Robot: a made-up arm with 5 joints.
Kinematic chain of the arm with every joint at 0, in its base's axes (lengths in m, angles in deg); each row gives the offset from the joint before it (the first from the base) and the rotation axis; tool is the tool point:
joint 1: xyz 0 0 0.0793 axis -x
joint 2: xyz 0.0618 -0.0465 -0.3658 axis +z
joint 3: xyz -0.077 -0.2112 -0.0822 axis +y
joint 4: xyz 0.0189 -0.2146 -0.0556 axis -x
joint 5: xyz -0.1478 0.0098 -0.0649 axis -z
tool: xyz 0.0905 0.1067 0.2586
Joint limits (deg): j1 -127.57..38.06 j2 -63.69..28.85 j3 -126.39..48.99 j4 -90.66..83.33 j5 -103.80..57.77
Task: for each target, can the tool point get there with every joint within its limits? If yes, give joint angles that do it. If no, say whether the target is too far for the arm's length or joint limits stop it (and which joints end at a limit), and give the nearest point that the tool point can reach.
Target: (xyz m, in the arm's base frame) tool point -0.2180 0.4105 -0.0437
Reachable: yes | joints -102.05 -25.70 -28.49 9.42 -10.19
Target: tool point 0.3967 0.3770 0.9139
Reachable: no: joint limits stop it (at a limit: joint 1, joint 2, joint 4) | nearest point 0.3082 0.5680 0.3063 | short by 0.643 m
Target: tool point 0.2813 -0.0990 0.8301
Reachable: no: joint limits stop it (at a limit: joint 1, joint 2, joint 3, joint 5) | nearest point 0.1675 -0.5002 0.2694 | short by 0.699 m
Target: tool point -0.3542 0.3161 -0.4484
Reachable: yes | joints -80.98 -35.41 -26.76 -63.93 42.30
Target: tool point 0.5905 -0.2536 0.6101
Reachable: no: joint limits stop it (at a limit: joint 1, joint 2, joint 3) | nearest point 0.2406 -0.5296 0.2454 | short by 0.576 m
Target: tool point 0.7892 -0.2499 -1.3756
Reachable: no: too far | nearest point 0.3777 -0.1519 -0.8048 | short by 0.710 m
